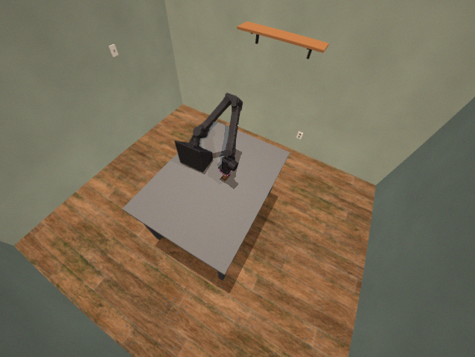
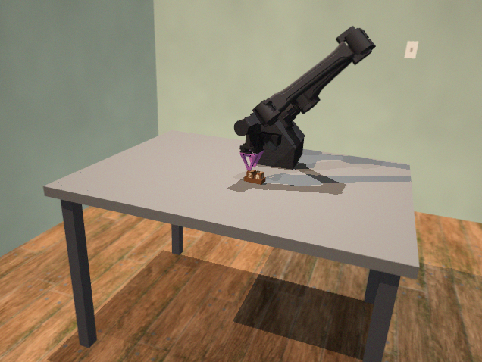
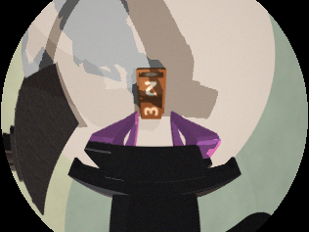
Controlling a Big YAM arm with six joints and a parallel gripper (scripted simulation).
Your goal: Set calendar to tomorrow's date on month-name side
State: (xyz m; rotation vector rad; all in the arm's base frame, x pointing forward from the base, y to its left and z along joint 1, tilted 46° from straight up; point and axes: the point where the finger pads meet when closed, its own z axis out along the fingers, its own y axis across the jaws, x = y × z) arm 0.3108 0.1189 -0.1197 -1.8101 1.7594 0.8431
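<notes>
My hand is 50 mm above the small brown calendar tray, 20 mm to the right of it and 10 mm past it.
</notes>
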